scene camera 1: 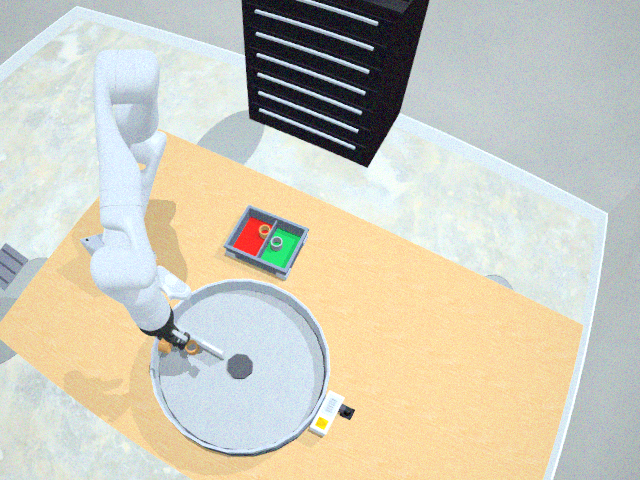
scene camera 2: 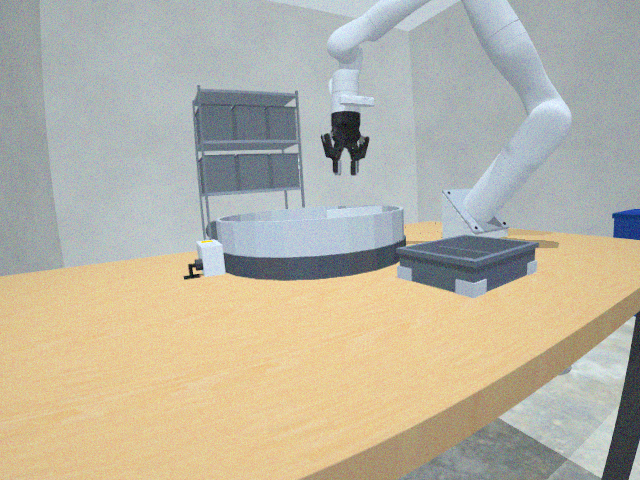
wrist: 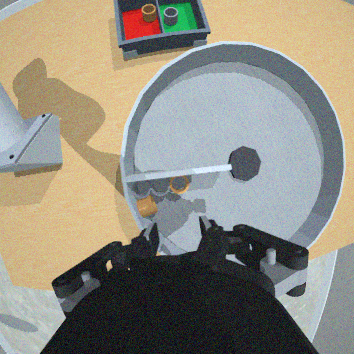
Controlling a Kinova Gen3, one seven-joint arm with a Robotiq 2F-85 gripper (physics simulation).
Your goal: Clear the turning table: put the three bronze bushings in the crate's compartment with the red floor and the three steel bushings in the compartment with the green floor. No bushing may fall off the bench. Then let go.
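Places are measured from the arm's base along level axes (x down, y back, z left), in millimetres.
Pixels of known places: gripper, between the fingertips: (scene camera 1: 170, 341) (scene camera 2: 345, 175) (wrist: 178, 228); arm's base, origin of its link: (scene camera 2: 477, 209) (wrist: 8, 138).
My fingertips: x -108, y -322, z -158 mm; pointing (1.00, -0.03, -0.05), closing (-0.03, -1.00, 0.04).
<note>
For each thing: its middle in the pictures, then the offset to it from my fingertips. "spot": a spot on its surface instead.
- upright bronze bushing, middle of its body: (wrist: 178, 182) (scene camera 1: 192, 347) dz +31, dx +120, dy -8 mm
- crate, middle of its body: (scene camera 2: 468, 260) (scene camera 1: 266, 241) (wrist: 159, 17) dz +393, dx +160, dy -8 mm
- steel bushing, middle of its body: (scene camera 1: 276, 243) (wrist: 170, 15) dz +403, dx +166, dy -34 mm
- pale bar, a spot on its surface: (wrist: 180, 173) spot: dz +49, dx +83, dy -12 mm
- white box, a spot on its surface: (scene camera 2: 210, 258) spot: dz +103, dx +150, dy -371 mm
My gripper (scene camera 2: 345, 171) (wrist: 178, 228) is partly open and empty, above the turning table (scene camera 1: 268, 413) (scene camera 2: 310, 237) (wrist: 250, 105). An upright bronze bushing (scene camera 1: 191, 352) (wrist: 179, 192) stands beside the bar. Another bronze bushing (scene camera 1: 164, 347) (wrist: 147, 206) lies on its side near the rim, ahead of my left finger in the wrist view. Two steel bushings (wrist: 142, 188) (wrist: 160, 187) stand in shadow along the bar; the arm hides them in scene camera 1. In the crate (scene camera 1: 258, 263) (scene camera 2: 506, 268) (wrist: 165, 44), one bronze bushing (scene camera 1: 264, 236) (wrist: 149, 17) is on red and one steel bushing (scene camera 1: 276, 248) (wrist: 171, 21) is on green.
A pale bar (scene camera 1: 209, 347) (wrist: 180, 173) runs from the turning table's rim to its dark hub (scene camera 1: 239, 366) (wrist: 244, 163). A raised wall rings the table. A white box (scene camera 1: 326, 413) (scene camera 2: 210, 258) with a black crank stands against its outside. The arm's base plate (wrist: 37, 145) is at the left.
</note>
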